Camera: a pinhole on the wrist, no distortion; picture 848 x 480 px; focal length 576.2 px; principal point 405.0 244.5 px. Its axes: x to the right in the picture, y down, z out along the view. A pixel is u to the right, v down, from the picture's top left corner.
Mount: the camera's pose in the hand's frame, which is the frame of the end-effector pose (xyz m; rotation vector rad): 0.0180 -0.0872 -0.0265 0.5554 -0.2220 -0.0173
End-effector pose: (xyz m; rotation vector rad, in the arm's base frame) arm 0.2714 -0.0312 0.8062 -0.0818 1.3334 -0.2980
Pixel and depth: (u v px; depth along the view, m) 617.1 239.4 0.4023
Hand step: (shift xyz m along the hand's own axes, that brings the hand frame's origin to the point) 0.0767 -0.3111 0.3343
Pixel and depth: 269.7 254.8 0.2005
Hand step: -0.0709 -0.1850 0.1315
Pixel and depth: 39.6 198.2 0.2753
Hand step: -0.2102 -0.2361 0.1537
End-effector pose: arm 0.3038 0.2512 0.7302 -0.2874 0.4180 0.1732
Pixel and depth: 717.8 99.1 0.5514
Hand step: 0.1984 -0.5155 0.4173
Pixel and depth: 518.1 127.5 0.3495
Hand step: 0.0134 -0.3348 0.2391
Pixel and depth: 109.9 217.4 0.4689
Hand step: -0.3156 -0.3320 0.3004
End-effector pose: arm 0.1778 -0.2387 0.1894 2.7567 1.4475 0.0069
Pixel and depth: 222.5 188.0 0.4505
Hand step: -0.2156 -0.3486 0.2935
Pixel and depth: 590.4 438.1 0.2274
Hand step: 0.0375 -0.1463 0.2165
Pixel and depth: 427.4 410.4 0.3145
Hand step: -0.0412 -0.1750 0.2834
